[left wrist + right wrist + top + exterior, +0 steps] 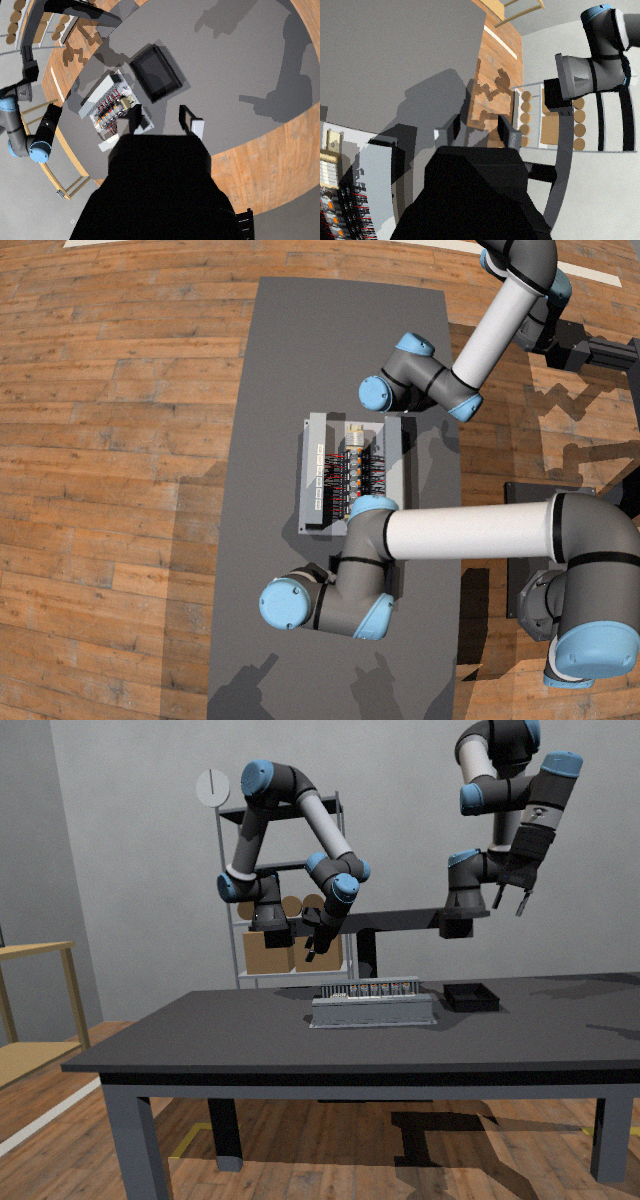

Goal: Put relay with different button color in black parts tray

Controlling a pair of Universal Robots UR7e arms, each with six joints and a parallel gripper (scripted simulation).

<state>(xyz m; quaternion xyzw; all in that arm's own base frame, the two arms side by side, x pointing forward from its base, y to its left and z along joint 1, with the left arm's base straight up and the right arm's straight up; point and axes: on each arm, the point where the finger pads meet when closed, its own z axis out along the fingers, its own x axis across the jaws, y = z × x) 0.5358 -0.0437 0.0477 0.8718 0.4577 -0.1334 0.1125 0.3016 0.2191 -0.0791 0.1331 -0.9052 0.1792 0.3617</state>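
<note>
Now: the red-button relay 6 cm behind my left hand, 28 cm to the right of it and 23 cm below it. Round my left hand: relay panel: 5 cm behind, 35 cm to the right, 24 cm below; black parts tray: 9 cm behind, 7 cm to the right, 26 cm below; orange-button relay: 6 cm behind, 25 cm to the right, 23 cm below.
</note>
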